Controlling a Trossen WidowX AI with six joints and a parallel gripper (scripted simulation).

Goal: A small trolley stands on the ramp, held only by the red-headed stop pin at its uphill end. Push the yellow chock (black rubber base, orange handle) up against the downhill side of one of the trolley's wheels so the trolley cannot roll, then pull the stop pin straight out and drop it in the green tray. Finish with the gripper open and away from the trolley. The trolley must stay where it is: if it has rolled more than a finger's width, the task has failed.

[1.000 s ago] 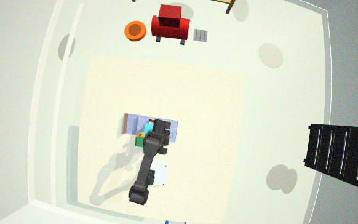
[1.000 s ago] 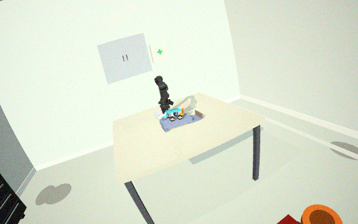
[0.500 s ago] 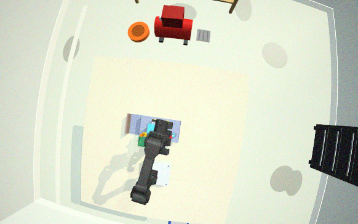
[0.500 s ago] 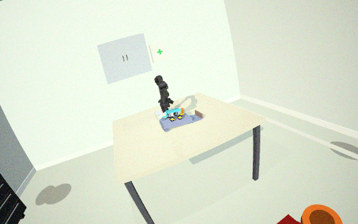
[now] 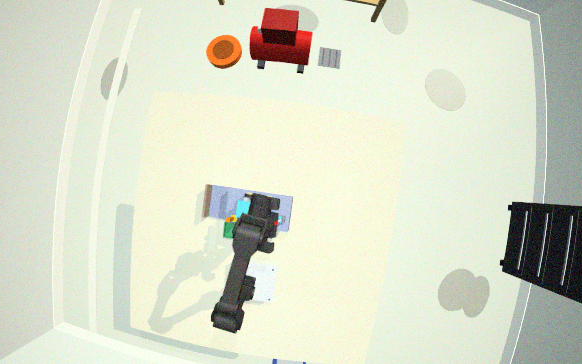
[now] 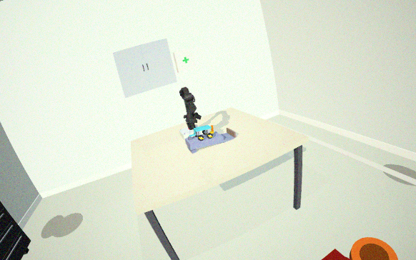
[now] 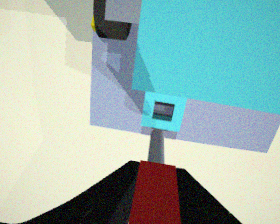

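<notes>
Right now my gripper tip is 110 mm past the green tray, 180 mm to the right of it and 180 mm above it. The rest, counted from my gripper tip: lavender ramp 20 mm ahead, 90 mm to the left, 120 mm below; cyan trolley 20 mm ahead, 90 mm to the left, 60 mm below; stop pin right at my gripper tip.
</notes>
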